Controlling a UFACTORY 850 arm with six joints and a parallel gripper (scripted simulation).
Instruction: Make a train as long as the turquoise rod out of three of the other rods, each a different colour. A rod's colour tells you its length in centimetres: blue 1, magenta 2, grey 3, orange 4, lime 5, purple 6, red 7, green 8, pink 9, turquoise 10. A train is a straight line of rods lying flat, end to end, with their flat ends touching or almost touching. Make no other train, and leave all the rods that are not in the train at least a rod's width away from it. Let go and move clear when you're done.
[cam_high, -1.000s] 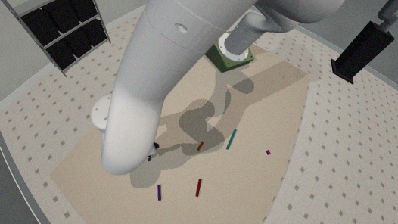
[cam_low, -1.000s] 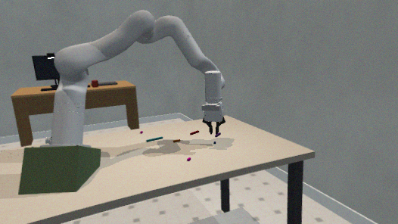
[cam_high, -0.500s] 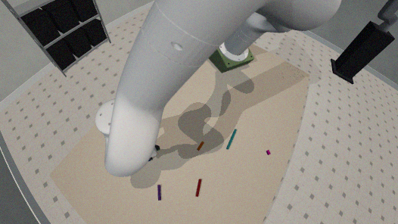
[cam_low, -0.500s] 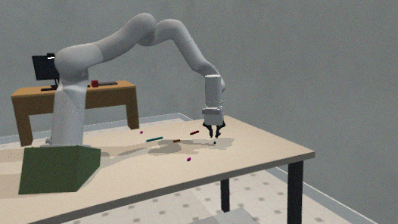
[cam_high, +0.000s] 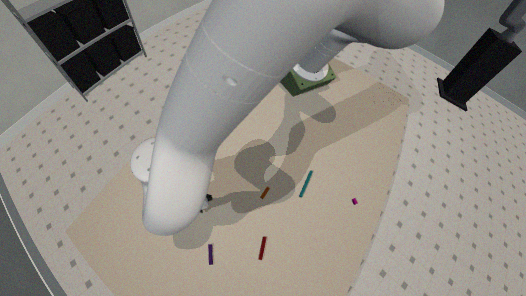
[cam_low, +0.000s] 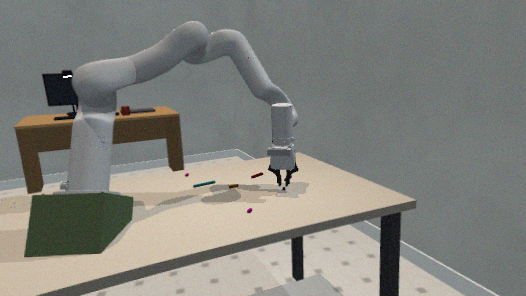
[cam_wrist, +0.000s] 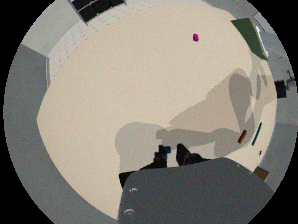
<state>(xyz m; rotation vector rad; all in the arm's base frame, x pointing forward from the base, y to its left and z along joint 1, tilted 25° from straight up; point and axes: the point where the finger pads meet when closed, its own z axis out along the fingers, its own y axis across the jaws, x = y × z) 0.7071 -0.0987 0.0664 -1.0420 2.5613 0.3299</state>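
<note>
Right now the blue rod is 4 cm below my hand. The rest, counted from my hand: red rod (23 cm to the left, 4 cm below); purple rod (9 cm ahead, 10 cm to the left, 4 cm below); orange rod (16 cm behind, 15 cm to the left, 4 cm below).
</note>
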